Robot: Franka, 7 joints.
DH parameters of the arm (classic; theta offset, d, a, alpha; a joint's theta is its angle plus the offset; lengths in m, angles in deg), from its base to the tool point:
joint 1: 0 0.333 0 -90
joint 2: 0 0 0 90
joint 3: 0 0.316 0.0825 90
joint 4: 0 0 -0.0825 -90
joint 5: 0 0.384 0 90
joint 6: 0 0 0.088 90
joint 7: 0 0.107 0 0
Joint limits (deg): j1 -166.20..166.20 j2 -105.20..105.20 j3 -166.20..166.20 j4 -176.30..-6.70 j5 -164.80..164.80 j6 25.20..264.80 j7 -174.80..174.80
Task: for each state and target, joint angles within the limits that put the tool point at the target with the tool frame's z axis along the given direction. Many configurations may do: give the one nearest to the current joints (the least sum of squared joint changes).
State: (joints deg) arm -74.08 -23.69 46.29 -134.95 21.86 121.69 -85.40
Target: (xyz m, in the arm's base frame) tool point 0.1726 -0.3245 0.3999 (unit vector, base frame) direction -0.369 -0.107 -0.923
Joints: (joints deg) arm -96.83 -35.36 36.75 -151.58 -2.42 118.73 -85.40
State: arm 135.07 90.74 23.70 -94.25 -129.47 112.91 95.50
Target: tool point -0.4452 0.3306 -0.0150 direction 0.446 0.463 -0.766
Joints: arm 108.31 67.11 40.59 -103.60 -92.27 104.61 95.50
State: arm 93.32 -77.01 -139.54 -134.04 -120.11 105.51 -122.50
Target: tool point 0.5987 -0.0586 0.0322 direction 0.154 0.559 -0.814
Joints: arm 105.47 -105.20 -110.14 -101.60 -79.40 129.54 -122.50
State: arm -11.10 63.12 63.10 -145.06 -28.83 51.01 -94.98
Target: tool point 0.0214 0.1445 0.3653 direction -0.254 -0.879 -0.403
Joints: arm -37.88 96.16 107.69 -165.23 -6.39 52.94 -94.98
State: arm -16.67 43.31 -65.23 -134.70 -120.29 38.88 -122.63
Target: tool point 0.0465 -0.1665 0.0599 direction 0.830 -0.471 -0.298
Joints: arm 13.22 73.63 -19.76 -176.30 -147.84 57.09 -122.63
